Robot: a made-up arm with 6 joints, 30 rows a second.
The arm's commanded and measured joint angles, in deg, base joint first. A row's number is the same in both.
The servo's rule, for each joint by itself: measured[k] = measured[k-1] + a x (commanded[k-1-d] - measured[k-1]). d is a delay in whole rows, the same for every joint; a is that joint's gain. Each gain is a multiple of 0.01, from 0.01 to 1. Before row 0 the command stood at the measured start. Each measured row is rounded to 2 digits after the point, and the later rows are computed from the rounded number. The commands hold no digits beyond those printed.
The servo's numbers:
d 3
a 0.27 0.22 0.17 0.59 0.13 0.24
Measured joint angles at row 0: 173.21 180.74 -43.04 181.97 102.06 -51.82
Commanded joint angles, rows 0 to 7: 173.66 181.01 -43.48 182.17 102.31 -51.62; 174.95 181.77 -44.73 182.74 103.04 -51.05; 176.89 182.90 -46.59 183.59 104.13 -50.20; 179.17 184.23 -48.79 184.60 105.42 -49.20; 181.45 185.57 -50.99 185.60 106.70 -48.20; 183.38 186.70 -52.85 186.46 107.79 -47.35; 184.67 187.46 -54.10 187.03 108.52 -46.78; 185.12 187.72 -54.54 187.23 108.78 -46.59
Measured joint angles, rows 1 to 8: 173.21 180.74 -43.04 181.97 102.06 -51.82; 173.21 180.74 -43.04 181.97 102.06 -51.82; 173.21 180.74 -43.04 181.97 102.06 -51.82; 173.33 180.80 -43.11 182.09 102.09 -51.77; 173.77 181.01 -43.39 182.47 102.21 -51.60; 174.61 181.43 -43.93 183.13 102.46 -51.26; 175.84 182.05 -44.76 184.00 102.84 -50.77; 177.35 182.82 -45.82 184.94 103.34 -50.15
